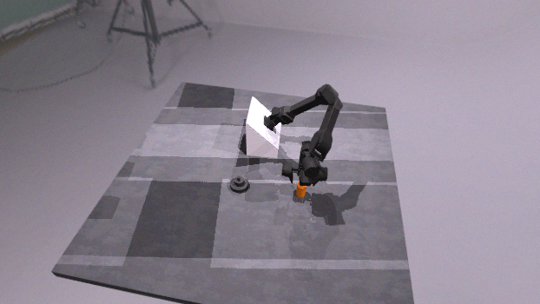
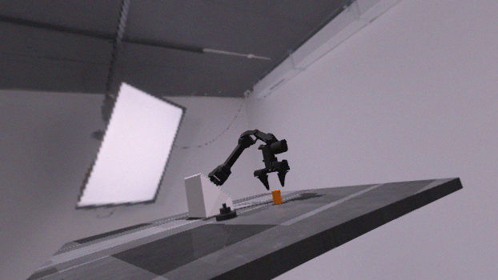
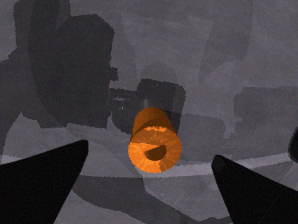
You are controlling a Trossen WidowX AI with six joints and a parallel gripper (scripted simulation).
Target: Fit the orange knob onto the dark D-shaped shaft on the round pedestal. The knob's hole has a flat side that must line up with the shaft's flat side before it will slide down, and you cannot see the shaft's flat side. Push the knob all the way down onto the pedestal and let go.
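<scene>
My gripper tip is 40 mm above the orange knob. Also, from my gripper tip: dark pedestal 280 mm to the right, 40 mm below, 20 mm behind.
</scene>
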